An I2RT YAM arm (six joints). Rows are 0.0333 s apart.
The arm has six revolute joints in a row. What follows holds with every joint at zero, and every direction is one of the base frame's.
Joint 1 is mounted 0.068 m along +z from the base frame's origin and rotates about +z.
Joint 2 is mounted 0.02 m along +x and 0.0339 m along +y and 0.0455 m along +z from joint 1 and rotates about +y.
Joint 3 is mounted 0.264 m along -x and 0.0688 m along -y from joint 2 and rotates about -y.
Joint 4 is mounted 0.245 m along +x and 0.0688 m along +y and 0.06 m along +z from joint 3 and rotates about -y.
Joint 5 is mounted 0.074 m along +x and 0.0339 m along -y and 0.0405 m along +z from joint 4 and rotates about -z.
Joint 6 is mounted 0.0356 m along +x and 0.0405 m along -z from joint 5 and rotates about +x.
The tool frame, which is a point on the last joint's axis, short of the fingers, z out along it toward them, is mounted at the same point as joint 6; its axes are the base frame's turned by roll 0, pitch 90 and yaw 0 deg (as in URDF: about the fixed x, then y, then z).
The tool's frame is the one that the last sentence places.
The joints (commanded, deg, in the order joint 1, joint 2, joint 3, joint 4, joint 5, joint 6), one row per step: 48.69 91.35 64.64 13.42 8.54 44.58; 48.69 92.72 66.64 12.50 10.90 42.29; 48.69 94.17 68.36 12.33 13.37 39.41; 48.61 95.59 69.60 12.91 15.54 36.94; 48.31 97.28 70.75 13.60 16.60 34.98; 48.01 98.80 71.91 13.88 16.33 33.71; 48.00 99.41 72.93 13.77 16.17 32.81; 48.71 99.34 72.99 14.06 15.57 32.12; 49.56 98.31 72.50 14.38 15.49 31.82; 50.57 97.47 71.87 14.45 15.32 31.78; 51.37 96.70 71.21 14.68 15.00 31.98; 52.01 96.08 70.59 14.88 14.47 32.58; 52.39 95.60 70.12 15.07 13.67 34.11; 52.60 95.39 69.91 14.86 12.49 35.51
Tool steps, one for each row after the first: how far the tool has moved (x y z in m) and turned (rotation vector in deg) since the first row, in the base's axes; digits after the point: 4 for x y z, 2 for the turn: 0.0054 0.0040 0.0020 -2.32 -1.61 -1.77; 0.0109 0.0080 0.0030 -4.88 -3.78 -3.52; 0.0164 0.0114 0.0025 -6.90 -5.75 -5.18; 0.0231 0.0149 -0.0004 -8.56 -7.06 -6.08; 0.0290 0.0184 -0.0031 -9.59 -7.68 -5.82; 0.0312 0.0209 -0.0012 -10.04 -8.36 -5.51; 0.0272 0.0247 0.0002 -10.08 -9.03 -4.11; 0.0201 0.0259 0.0048 -9.56 -9.81 -3.22; 0.0124 0.0281 0.0068 -9.25 -10.08 -2.08; 0.0058 0.0293 0.0083 -8.69 -10.21 -1.05; 0.0005 0.0303 0.0090 -7.91 -9.98 -0.04; -0.0032 0.0307 0.0096 -6.40 -9.12 0.79; -0.0055 0.0313 0.0093 -5.27 -8.02 1.89
